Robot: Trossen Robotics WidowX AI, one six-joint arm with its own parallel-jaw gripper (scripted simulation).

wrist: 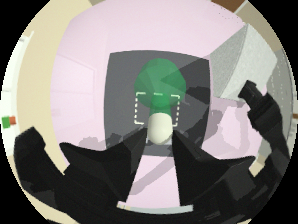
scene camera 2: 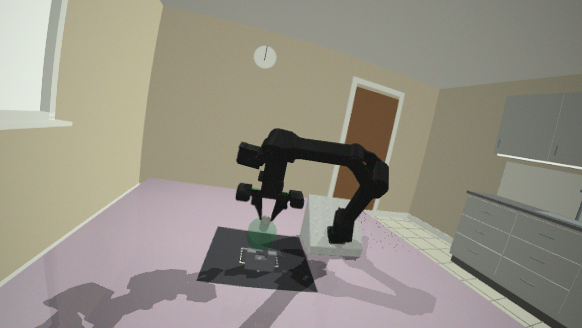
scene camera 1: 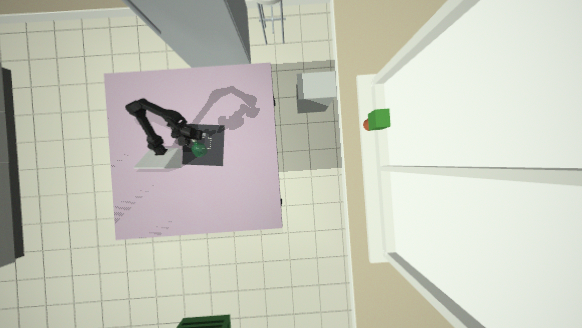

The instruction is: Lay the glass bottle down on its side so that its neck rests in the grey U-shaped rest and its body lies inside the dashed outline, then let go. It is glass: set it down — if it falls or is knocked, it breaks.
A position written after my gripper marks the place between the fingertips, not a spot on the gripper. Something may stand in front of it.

I see my gripper point(scene camera 2: 266, 220), a green glass bottle point(wrist: 160, 85) and a dark mat point(scene camera 1: 214, 157).
My gripper shows as well in the wrist view point(wrist: 159, 132). The dark mat is seen too in the wrist view point(wrist: 120, 102).
